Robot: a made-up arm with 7 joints. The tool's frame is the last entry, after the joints. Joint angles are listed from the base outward.
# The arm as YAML. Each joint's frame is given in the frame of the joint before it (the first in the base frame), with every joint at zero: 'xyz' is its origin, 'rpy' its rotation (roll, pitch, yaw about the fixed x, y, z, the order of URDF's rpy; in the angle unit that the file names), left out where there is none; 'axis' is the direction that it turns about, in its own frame. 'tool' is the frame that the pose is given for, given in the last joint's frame.
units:
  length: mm
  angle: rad
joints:
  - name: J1
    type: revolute
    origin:
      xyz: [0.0, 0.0, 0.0]
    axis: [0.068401, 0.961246, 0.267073]
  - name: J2
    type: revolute
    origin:
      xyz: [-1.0, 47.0, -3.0]
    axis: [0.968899, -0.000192, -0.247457]
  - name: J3
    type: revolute
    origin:
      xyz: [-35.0, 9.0, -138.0]
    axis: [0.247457, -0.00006, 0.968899]
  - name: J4
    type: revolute
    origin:
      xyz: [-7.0, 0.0, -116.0]
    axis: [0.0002, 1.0, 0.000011]
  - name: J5
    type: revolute
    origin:
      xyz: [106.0, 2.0, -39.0]
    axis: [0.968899, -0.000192, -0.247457]
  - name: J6
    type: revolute
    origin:
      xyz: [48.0, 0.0, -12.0]
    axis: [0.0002, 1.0, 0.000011]
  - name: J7
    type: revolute
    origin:
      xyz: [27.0, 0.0, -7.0]
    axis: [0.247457, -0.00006, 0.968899]
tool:
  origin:
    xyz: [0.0, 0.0, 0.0]
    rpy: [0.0, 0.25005, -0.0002]
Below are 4 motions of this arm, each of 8 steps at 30 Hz.
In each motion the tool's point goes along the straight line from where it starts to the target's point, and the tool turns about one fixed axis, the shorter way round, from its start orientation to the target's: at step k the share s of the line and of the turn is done. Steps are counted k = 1, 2, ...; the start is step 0. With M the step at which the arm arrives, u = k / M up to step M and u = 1 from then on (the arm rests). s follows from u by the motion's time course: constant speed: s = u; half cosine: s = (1 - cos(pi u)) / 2; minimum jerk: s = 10 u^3 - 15 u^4 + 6 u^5.
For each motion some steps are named. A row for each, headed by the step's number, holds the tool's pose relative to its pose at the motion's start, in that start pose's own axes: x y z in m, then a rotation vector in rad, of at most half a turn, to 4 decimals.
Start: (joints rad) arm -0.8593 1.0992 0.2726 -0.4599 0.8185 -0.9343 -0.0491
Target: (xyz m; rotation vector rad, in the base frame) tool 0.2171 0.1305 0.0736 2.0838 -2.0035 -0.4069
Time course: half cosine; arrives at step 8
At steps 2, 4, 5, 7, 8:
2: 0.0063 0.0015 0.0006 0.0076 -0.0328 0.0214
4: 0.0215 0.0052 0.0020 0.0260 -0.1118 0.0730
5: 0.0298 0.0072 0.0028 0.0360 -0.1546 0.1009
7: 0.0414 0.0100 0.0039 0.0501 -0.2152 0.1404
8: 0.0430 0.0104 0.0040 0.0521 -0.2237 0.1459

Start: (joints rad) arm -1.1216 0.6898 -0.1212 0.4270 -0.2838 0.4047 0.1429
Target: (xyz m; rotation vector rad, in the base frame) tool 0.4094 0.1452 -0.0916 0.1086 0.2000 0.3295
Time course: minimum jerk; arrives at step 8
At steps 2, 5, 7, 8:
2: 0.0007 -0.0039 -0.0046 -0.0231 0.0325 0.0106
5: 0.0051 -0.0270 -0.0321 -0.1615 0.2272 0.0745
7: 0.0070 -0.0366 -0.0436 -0.2192 0.3085 0.1011
8: 0.0071 -0.0372 -0.0443 -0.2228 0.3135 0.1028

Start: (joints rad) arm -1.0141 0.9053 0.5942 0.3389 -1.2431 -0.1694 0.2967
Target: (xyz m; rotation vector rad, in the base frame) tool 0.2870 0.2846 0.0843 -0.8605 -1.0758 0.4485
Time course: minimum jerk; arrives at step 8
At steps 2, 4, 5, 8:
2: -0.0002 -0.0050 -0.0009 -0.0015 -0.0041 -0.0019
4: -0.0008 -0.0241 -0.0043 -0.0070 -0.0196 -0.0094
5: -0.0012 -0.0350 -0.0063 -0.0102 -0.0284 -0.0136
8: -0.0017 -0.0483 -0.0086 -0.0140 -0.0392 -0.0188

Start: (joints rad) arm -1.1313 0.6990 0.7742 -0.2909 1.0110 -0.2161 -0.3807
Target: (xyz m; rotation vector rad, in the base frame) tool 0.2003 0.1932 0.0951 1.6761 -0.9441 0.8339
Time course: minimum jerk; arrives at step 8
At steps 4, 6, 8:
4: -0.0048 0.0140 0.0206 0.0612 -0.1314 0.0008
6: -0.0085 0.0252 0.0369 0.1097 -0.2356 0.0015
8: -0.0095 0.0281 0.0411 0.1224 -0.2629 0.0017

